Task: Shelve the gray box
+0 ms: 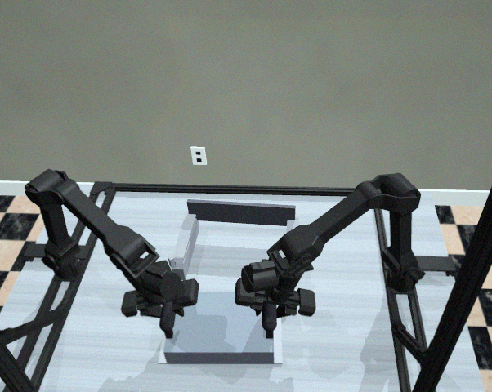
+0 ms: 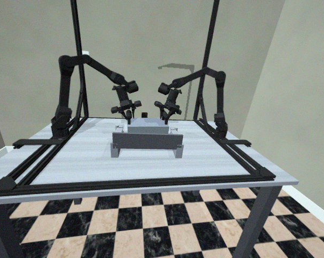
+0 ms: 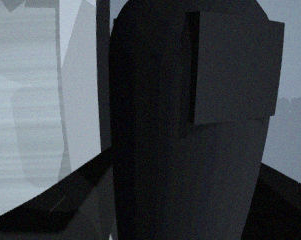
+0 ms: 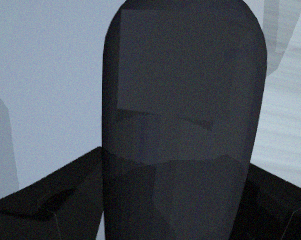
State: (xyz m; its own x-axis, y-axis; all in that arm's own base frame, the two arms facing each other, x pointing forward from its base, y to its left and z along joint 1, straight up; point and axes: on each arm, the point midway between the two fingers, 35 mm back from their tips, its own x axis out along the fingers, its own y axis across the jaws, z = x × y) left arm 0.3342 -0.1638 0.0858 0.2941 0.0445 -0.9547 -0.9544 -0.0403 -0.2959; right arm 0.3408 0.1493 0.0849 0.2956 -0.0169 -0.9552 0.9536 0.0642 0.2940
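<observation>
The gray box is 10 mm ahead of my left hand, 120 mm to the right of it and 50 mm below it. The rest, counted from my left hand: dark back plate 350 mm ahead, 140 mm to the right, 20 mm below.
My right gripper is now 120 mm to the right of the gray box, 50 mm above it and 10 mm past it. From my right hand the other things lie so: dark back plate 340 mm ahead, 100 mm to the left, 20 mm below.
</observation>
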